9 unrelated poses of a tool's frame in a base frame.
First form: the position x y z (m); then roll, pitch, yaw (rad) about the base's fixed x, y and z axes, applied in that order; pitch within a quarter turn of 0, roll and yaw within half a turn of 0.
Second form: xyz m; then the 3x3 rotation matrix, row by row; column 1 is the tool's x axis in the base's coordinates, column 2 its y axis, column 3 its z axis. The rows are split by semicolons. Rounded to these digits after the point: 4 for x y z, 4 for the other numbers.
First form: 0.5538 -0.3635 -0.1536 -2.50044 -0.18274 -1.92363
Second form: 0.5538 -0.3635 -0.1536; -0.3398 -0.7896 0.5109; -0.9228 0.1749 -0.3433; 0.1817 -0.5882 -0.7881
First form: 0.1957 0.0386 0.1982 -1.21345 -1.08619 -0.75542
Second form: 0.1957 0.0386 0.1982; 0.3391 0.8433 0.4170; -0.3194 -0.3137 0.8942; 0.8849 -0.4364 0.1630
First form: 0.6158 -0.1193 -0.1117 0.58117 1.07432 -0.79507
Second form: 0.6158 -0.1193 -0.1117; 0.3335 0.9347 0.1227; -0.3401 0.2407 -0.9091; -0.8793 0.2615 0.3981
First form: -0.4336 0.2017 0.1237 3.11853 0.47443 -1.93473
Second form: -0.4336 0.2017 0.1237; -0.3166 -0.9380 0.1410; -0.8313 0.3460 0.4350; -0.4568 0.0205 -0.8893
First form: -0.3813 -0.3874 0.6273 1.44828 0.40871 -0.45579
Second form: -0.3813 -0.3874 0.6273; 0.8240 0.4080 -0.3933; -0.4039 -0.0639 -0.9126; -0.3974 0.9108 0.1121
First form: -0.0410 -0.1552 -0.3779 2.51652 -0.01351 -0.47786
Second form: -0.0410 -0.1552 -0.3779; 0.8879 -0.3799 -0.2594; -0.4598 -0.7164 -0.5246; 0.0135 0.5851 -0.8108
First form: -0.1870 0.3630 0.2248 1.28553 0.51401 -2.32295
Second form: -0.1870 0.3630 0.2248; -0.5949 -0.1168 -0.7952; -0.6359 -0.5368 0.5546; -0.4917 0.8356 0.2450
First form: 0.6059 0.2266 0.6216 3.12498 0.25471 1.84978
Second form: 0.6059 0.2266 0.6216; -0.2665 0.9601 0.0853; 0.9303 0.2794 -0.2376; -0.2520 0.0161 -0.9676
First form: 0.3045 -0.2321 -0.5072 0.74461 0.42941 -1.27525
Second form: 0.3045 -0.2321 -0.5072; 0.2648 0.7856 -0.5591; -0.8698 -0.0557 -0.4903; -0.4163 0.6162 0.6686
